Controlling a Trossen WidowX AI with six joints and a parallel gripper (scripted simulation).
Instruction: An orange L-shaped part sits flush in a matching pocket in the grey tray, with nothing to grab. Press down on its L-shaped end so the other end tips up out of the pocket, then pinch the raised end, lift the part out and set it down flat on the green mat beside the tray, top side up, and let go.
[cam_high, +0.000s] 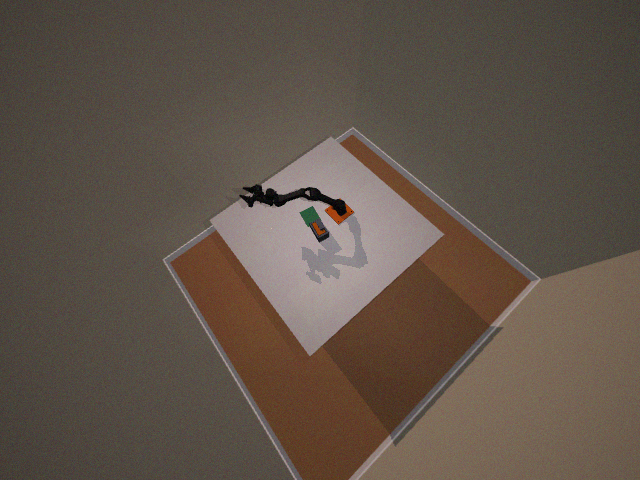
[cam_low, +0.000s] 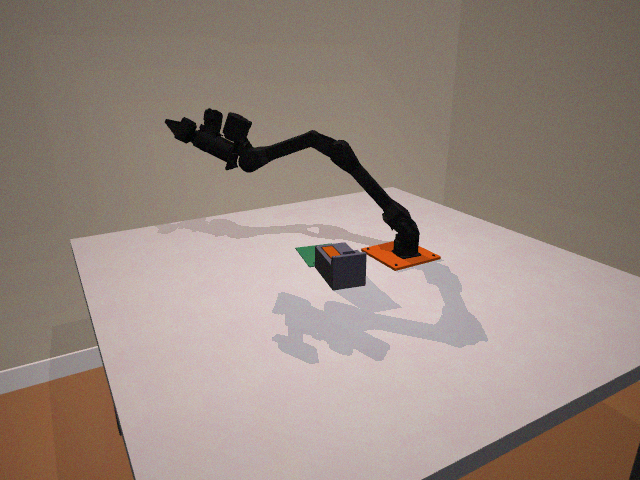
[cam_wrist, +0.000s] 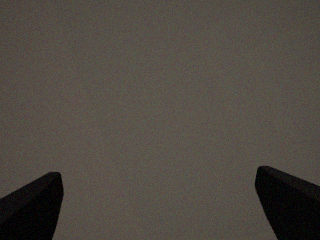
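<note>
Now: the orange L-shaped part 410 mm to the left of my gripper tip, 330 mm behind it and 320 mm below it. From my gripper tip the other things lie so: green mat 390 mm below, 350 mm behind, 250 mm to the left.
</note>
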